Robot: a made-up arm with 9 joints. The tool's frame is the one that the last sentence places.
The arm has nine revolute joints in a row. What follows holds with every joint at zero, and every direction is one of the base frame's.
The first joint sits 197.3 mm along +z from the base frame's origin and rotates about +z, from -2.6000 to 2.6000 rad.
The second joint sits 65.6 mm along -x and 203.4 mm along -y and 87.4 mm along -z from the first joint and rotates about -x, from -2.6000 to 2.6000 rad.
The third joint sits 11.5 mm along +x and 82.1 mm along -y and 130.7 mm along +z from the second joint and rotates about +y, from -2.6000 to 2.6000 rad.
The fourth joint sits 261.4 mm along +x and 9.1 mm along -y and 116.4 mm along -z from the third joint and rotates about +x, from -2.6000 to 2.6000 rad.
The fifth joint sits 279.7 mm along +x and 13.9 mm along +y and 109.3 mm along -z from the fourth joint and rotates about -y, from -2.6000 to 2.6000 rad.
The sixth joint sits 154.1 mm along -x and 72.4 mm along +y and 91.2 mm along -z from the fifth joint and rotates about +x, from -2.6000 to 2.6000 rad.
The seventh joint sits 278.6 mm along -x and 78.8 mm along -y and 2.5 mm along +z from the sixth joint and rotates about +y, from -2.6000 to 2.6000 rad.
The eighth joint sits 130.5 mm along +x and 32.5 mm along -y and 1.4 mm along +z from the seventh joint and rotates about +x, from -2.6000 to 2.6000 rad.
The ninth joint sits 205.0 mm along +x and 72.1 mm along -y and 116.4 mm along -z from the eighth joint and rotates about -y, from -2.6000 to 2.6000 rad.
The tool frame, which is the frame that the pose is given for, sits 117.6 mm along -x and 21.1 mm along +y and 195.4 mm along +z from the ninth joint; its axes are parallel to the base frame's.
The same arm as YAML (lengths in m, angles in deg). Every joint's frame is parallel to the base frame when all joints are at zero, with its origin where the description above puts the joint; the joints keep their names.
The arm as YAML. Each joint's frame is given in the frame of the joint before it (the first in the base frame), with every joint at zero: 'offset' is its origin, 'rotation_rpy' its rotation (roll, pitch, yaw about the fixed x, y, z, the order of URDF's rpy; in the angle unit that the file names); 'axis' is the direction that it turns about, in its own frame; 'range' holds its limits. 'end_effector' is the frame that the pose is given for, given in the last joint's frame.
length_unit: m
angle_unit: deg
chain:
  - id: joint 1
    offset: [0.0, 0.0, 0.1973]
    rotation_rpy: [0.0, 0.0, 0.0]
    axis: "+z"
    range: [-148.97, 148.97]
  - id: joint 2
    offset: [-0.0656, -0.2034, -0.0874]
    rotation_rpy: [0.0, 0.0, 0.0]
    axis: "-x"
    range: [-148.97, 148.97]
  - id: joint 3
    offset: [0.0115, -0.0821, 0.1307]
    rotation_rpy: [0.0, 0.0, 0.0]
    axis: "+y"
    range: [-148.97, 148.97]
  - id: joint 4
    offset: [0.2614, -0.0091, -0.1164]
    rotation_rpy: [0.0, 0.0, 0.0]
    axis: "+x"
    range: [-148.97, 148.97]
  - id: joint 5
    offset: [0.2797, 0.0139, -0.1093]
    rotation_rpy: [0.0, 0.0, 0.0]
    axis: "-y"
    range: [-148.97, 148.97]
  - id: joint 6
    offset: [-0.1541, 0.0724, -0.0912]
    rotation_rpy: [0.0, 0.0, 0.0]
    axis: "+x"
    range: [-148.97, 148.97]
  - id: joint 7
    offset: [-0.2786, -0.0788, 0.0025]
    rotation_rpy: [0.0, 0.0, 0.0]
    axis: "+y"
    range: [-148.97, 148.97]
  - id: joint 8
    offset: [0.1305, -0.0325, 0.0014]
    rotation_rpy: [0.0, 0.0, 0.0]
    axis: "+x"
    range: [-148.97, 148.97]
  - id: joint 9
    offset: [0.205, -0.0721, -0.1164]
    rotation_rpy: [0.0, 0.0, 0.0]
    axis: "-y"
    range: [-148.97, 148.97]
end_effector:
  offset: [-0.1176, 0.0211, 0.1954]
  rotation_rpy: [0.0, 0.0, 0.0]

